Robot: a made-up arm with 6 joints.
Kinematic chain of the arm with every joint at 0, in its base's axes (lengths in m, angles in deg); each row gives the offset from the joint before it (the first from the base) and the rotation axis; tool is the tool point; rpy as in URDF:
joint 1: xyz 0 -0.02 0.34 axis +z
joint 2: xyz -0.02 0 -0.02 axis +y
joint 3: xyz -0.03 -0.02 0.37 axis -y
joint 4: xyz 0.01 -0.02 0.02 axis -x
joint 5: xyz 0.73 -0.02 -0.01 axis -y
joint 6: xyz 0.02 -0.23 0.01 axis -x
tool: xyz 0 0.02 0.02 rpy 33.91 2.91 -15.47
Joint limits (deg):
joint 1: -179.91..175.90
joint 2: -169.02..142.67
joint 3: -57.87..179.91
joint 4: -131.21..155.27
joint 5: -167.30..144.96
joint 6: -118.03..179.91
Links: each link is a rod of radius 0.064 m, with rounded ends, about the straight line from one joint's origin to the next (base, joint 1, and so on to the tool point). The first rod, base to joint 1, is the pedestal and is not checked.
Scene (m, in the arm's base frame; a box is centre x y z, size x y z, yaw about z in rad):
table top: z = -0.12
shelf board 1: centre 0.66 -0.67 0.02 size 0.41 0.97 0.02 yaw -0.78
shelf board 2: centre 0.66 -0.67 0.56 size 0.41 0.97 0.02 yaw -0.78
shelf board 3: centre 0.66 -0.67 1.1 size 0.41 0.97 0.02 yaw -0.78
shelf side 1: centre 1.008 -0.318 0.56 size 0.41 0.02 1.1 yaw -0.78
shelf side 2: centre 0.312 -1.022 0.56 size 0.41 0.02 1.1 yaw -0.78
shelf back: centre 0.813 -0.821 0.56 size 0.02 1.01 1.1 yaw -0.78
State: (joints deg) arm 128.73 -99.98 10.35 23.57 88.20 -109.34
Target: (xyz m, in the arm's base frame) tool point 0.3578 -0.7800 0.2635
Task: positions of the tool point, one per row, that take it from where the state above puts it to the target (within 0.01 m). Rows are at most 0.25 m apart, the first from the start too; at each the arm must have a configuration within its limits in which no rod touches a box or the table.
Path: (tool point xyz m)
1: 0.6067 -0.3490 0.8618
2: 0.5136 -0.2479 0.8514
3: 0.3783 -0.2435 0.9306
4: 0.3017 -0.1815 0.9653
5: 0.3004 -0.1121 0.9550
6: 0.3584 -0.0831 0.9021
7: 0.4348 -0.1234 0.8124
8: 0.4804 -0.2318 0.6934
9: 0.4549 -0.3779 0.5552
10: 0.3430 -0.5125 0.4081
11: 0.1607 -0.5850 0.2635
12: 0.2602 -0.6858 0.2852
13: 0.3578 -0.7800 0.2634

